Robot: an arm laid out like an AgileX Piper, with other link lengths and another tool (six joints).
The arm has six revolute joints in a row. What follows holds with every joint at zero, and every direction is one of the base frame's.
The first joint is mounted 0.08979 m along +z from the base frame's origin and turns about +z.
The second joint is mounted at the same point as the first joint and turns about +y.
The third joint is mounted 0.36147 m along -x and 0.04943 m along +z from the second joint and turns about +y.
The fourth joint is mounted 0.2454 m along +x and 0.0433 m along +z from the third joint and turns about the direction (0.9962, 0, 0.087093).
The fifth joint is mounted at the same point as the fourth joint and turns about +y.
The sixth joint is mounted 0.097 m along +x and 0.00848 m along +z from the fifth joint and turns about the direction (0.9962, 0, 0.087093).
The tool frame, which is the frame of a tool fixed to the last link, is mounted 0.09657 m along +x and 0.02 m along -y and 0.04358 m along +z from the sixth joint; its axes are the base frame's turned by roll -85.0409, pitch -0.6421 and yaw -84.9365 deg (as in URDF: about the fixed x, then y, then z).
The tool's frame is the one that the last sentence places.
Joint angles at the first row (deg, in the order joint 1, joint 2, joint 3, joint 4, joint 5, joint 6):
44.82, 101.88, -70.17, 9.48, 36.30, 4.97
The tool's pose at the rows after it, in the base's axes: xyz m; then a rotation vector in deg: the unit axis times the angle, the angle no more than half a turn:
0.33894 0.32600 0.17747 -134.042 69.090 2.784
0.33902 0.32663 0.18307 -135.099 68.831 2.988
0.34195 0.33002 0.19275 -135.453 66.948 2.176
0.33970 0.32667 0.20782 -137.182 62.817 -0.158
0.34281 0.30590 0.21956 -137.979 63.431 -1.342
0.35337 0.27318 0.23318 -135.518 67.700 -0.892
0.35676 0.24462 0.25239 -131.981 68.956 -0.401
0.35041 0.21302 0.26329 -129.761 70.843 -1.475
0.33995 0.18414 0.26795 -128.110 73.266 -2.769
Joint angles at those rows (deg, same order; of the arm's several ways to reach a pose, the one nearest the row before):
44.82, 101.88, -70.47, 9.12, 37.55, 4.73
44.82, 101.88, -72.22, 8.65, 40.11, 4.73
44.82, 101.77, -73.99, 8.29, 41.27, 3.78
44.82, 100.10, -74.51, 6.91, 42.61, 1.45
42.63, 98.02, -74.58, 6.31, 45.52, 0.00
37.78, 95.64, -74.58, 8.41, 48.23, -1.94
32.95, 92.25, -73.68, 12.36, 49.42, -6.23
29.06, 88.15, -70.74, 13.77, 49.93, -8.46
25.84, 84.27, -67.33, 14.12, 50.20, -9.47

